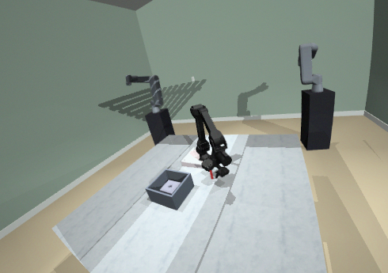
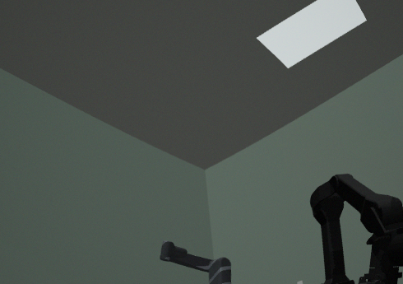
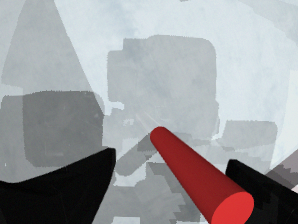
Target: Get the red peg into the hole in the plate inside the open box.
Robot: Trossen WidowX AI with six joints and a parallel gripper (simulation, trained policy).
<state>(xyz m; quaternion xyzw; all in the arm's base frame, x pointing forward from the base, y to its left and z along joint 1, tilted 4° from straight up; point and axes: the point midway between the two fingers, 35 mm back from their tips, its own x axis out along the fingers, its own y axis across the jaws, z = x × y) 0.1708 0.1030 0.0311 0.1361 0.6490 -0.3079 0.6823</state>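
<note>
My gripper tip is now 20 mm below the red peg and 10 mm short of it. From my gripper tip the other things lie so: dark box 210 mm to the right, 150 mm ahead; plate 210 mm to the right, 150 mm ahead, 20 mm above.
</note>
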